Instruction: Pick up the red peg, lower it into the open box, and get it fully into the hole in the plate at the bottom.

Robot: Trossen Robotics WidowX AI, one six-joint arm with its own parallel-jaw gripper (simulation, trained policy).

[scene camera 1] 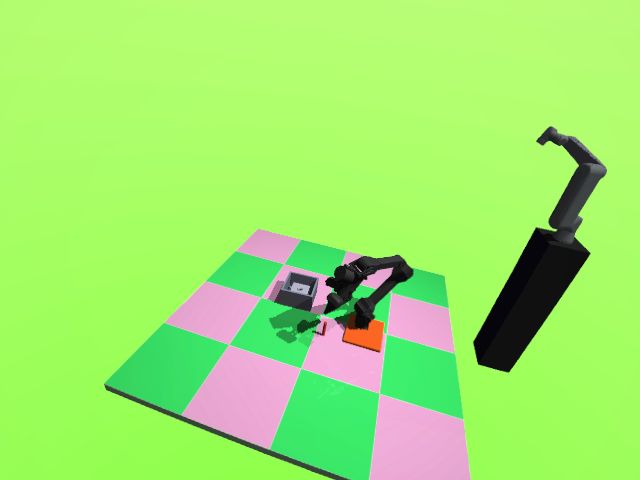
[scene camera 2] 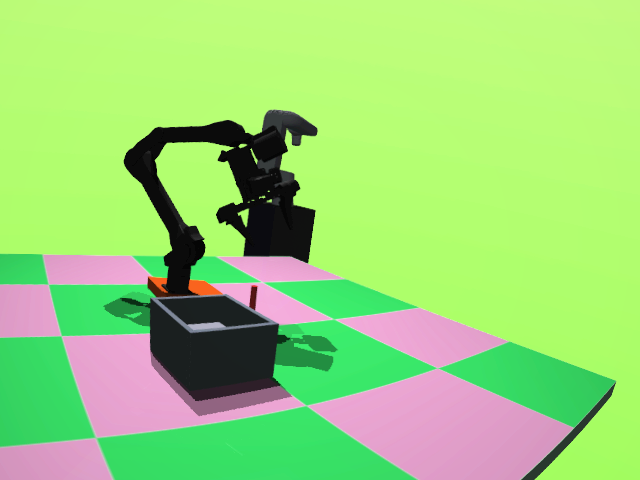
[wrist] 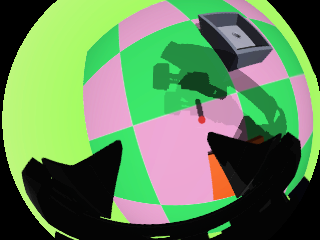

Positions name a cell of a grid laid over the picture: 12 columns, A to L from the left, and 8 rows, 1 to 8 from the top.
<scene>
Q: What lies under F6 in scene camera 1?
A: A dark box.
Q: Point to a dark box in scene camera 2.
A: E6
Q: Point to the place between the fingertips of my gripper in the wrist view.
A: G5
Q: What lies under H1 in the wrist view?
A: A dark box.
</scene>
